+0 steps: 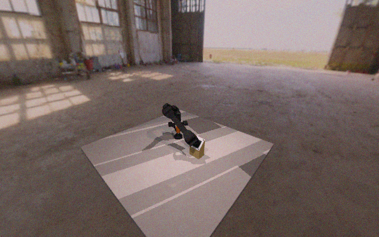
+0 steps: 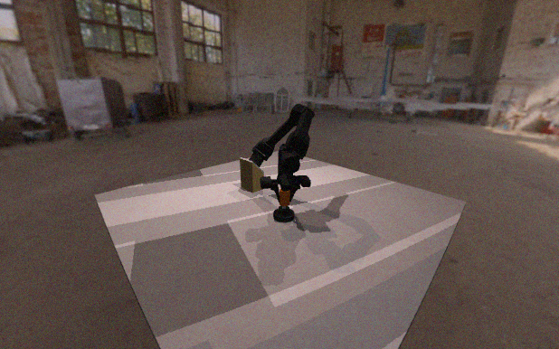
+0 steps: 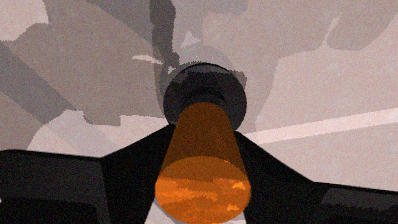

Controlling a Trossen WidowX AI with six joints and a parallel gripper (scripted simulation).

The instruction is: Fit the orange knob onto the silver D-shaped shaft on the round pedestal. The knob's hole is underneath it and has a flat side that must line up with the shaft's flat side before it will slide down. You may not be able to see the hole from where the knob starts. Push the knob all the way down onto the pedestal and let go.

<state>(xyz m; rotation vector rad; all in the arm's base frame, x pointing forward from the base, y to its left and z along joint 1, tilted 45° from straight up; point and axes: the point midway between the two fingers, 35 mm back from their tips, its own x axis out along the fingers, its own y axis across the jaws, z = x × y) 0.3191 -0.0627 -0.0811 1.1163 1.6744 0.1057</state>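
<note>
Now: the dark round pedestal 4 cm below my gripper tip. Round my gripper tip: orange knob 3 cm above.
</note>
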